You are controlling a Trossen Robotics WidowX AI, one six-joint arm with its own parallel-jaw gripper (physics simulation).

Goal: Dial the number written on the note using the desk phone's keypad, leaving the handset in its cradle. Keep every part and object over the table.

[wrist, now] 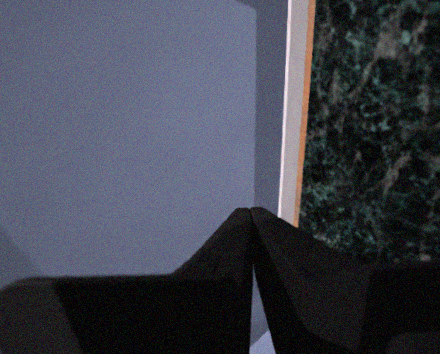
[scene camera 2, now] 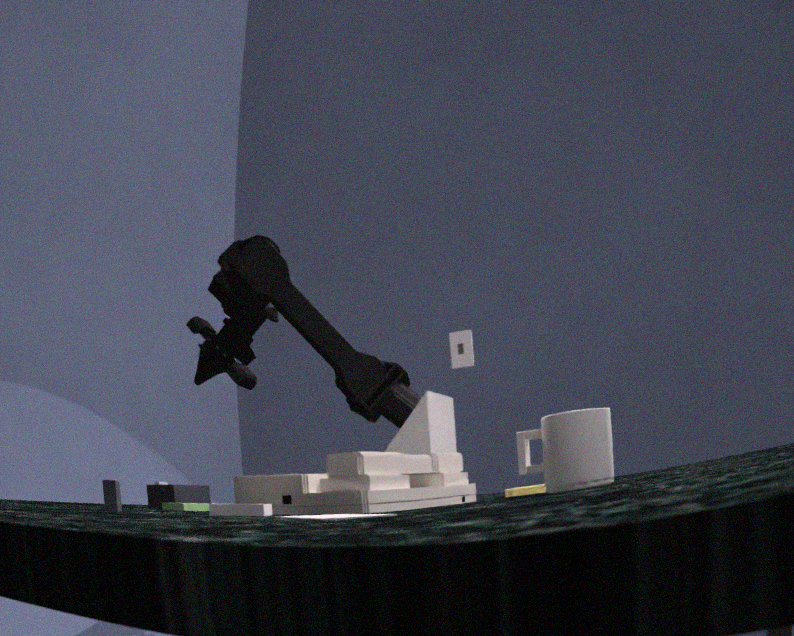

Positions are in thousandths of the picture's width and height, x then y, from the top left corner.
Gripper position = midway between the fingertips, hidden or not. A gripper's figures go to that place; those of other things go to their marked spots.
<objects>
My gripper (scene camera 2: 247, 603) is 1.51 m from the lens. A white mug (scene camera 2: 727, 700) is 0.79 m from the lens.
</objects>
